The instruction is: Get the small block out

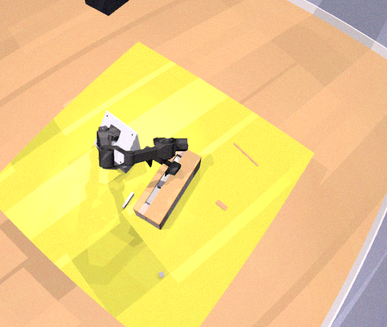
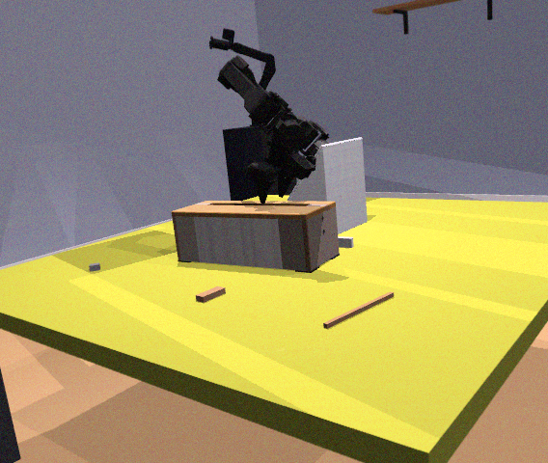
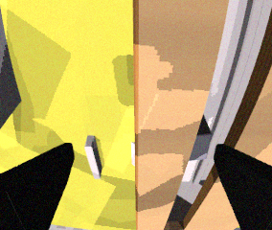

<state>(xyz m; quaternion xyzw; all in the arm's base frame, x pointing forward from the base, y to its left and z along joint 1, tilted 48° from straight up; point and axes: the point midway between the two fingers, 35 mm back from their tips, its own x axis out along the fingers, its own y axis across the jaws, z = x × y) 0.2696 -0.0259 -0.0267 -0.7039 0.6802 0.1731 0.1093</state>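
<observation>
Right now my gripper tip is 3 cm short of the box, 2 cm to the left of it and 7 cm above it. Round my gripper tip: thin brown stick (27 cm ahead, 39 cm to the left, 13 cm below); brown block (32 cm ahead, 8 cm to the left, 13 cm below).
</observation>
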